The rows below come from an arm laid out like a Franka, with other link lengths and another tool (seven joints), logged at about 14 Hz.
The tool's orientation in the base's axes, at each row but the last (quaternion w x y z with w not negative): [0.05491 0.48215 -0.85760 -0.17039]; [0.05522 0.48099 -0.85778 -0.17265]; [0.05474 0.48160 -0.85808 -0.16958]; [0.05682 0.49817 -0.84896 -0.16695]
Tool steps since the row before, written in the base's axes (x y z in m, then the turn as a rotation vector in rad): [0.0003 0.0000 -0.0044 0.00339 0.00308 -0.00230]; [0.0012 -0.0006 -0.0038 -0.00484 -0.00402 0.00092]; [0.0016 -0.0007 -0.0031 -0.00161 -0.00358 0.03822]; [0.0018 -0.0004 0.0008 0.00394 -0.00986 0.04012]
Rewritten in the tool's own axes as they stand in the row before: [0.0001 -0.0018 0.0040 -0.00424 -0.00206 0.00201]; [0.0001 -0.0026 0.0031 0.00590 0.00230 -0.00057]; [0.0000 -0.0027 0.0023 0.00123 0.01273 -0.03623]; [-0.0006 -0.0014 -0.0013 0.00377 0.00597 -0.04090]
